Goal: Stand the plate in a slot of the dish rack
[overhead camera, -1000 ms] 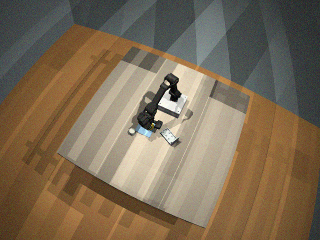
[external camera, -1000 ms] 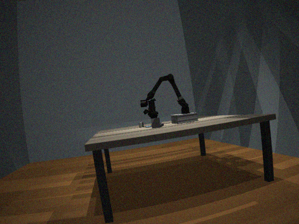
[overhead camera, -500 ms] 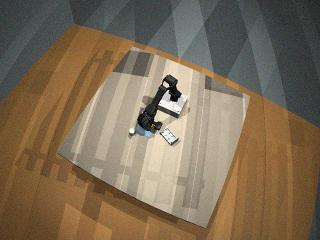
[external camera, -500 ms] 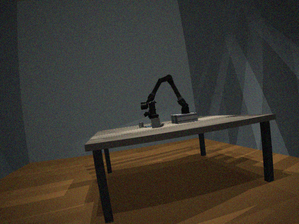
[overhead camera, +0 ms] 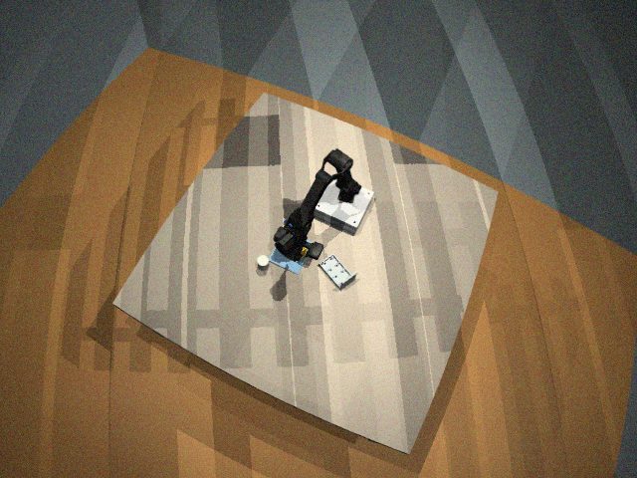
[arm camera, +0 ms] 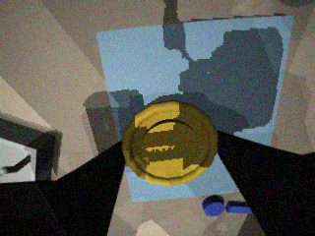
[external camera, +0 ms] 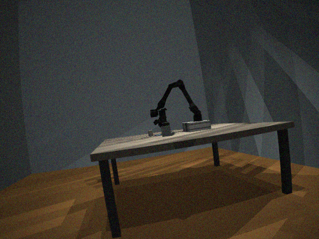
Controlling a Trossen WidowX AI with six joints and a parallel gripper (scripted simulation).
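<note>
My gripper tip is 17 cm to the right of the grey dish rack, 4 cm short of it and 2 cm below it. The rest, counted from my gripper tip: blue spoon (10 cm behind, 5 cm to the right); white cup (11 cm to the right, 9 cm ahead, 2 cm above); yellow plate (1 cm above).
</note>
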